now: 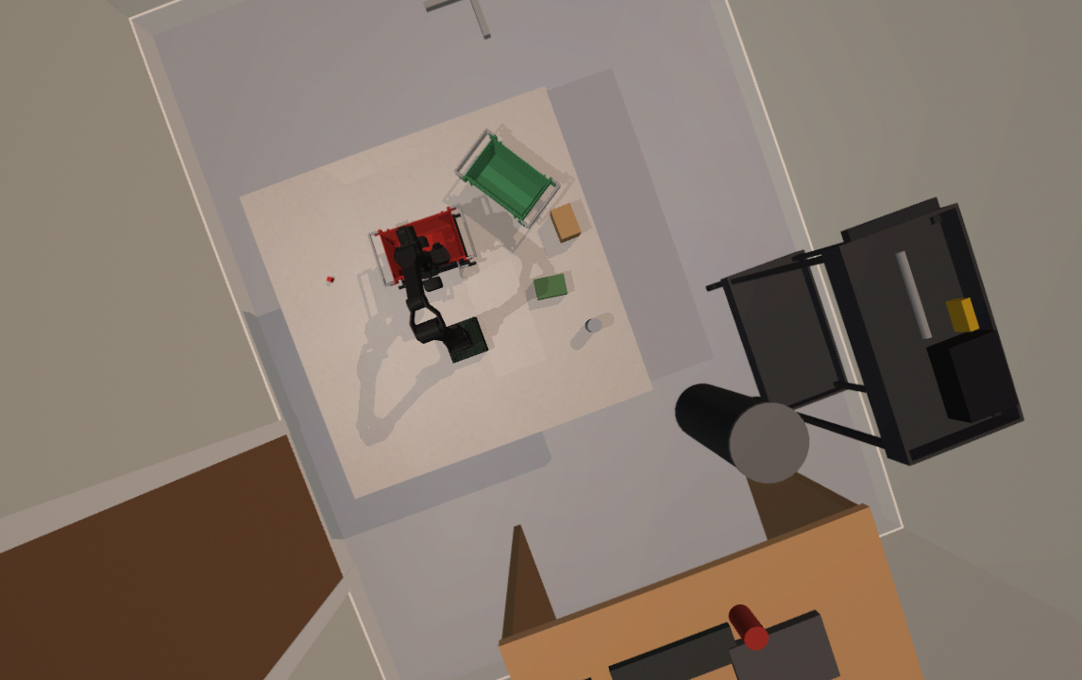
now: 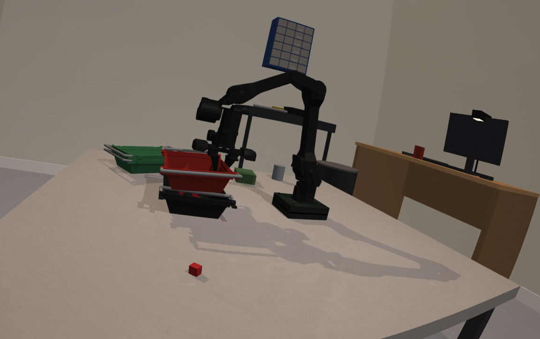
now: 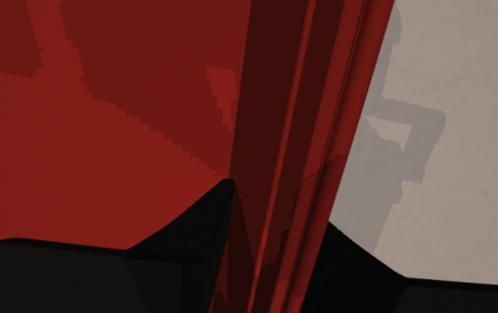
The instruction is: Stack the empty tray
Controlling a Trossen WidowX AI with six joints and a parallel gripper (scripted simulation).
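Now: the red tray 80 mm ahead of my gripper tip and 30 mm above it. Round my gripper tip: tan box 540 mm to the right, 60 mm below; green box 220 mm behind, 400 mm to the right, 70 mm below; grey cylinder 420 mm behind, 500 mm to the right, 50 mm below.
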